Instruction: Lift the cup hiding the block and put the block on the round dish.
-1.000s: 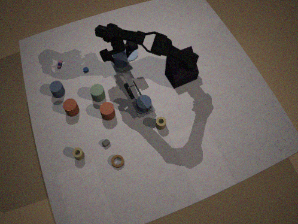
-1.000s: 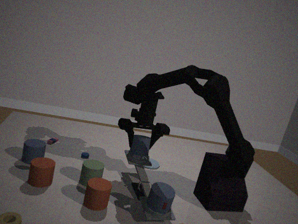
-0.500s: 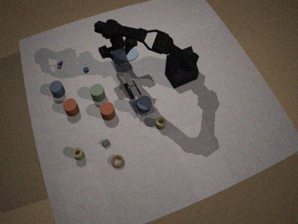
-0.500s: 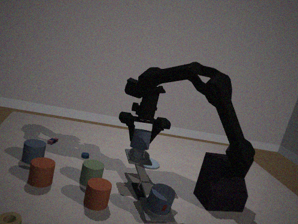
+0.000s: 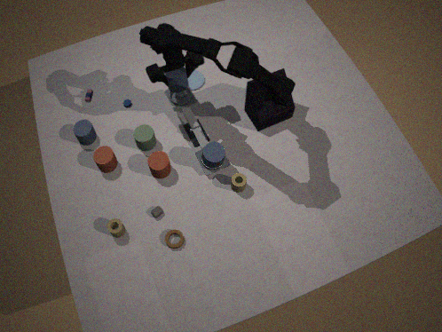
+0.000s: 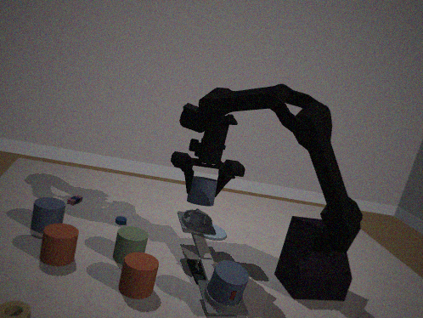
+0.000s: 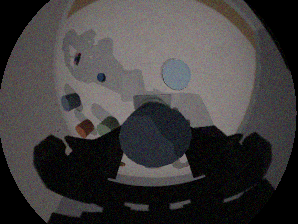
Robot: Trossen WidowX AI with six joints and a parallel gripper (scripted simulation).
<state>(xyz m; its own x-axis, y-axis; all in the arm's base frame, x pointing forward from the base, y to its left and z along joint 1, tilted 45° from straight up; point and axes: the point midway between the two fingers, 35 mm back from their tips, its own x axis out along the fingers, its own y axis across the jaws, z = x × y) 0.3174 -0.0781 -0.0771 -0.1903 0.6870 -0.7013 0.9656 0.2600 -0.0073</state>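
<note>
Now: gripper tip 60 mm above the grey block and 10 mm to the right of it. Also, from my gripper tip: blue disc 190 mm ahead, 140 mm below, 70 mm to the right; pale blue round dish 140 mm below, 110 mm to the right, 70 mm behind; balance 130 mm to the left, 110 mm below, 30 mm behind.
</note>
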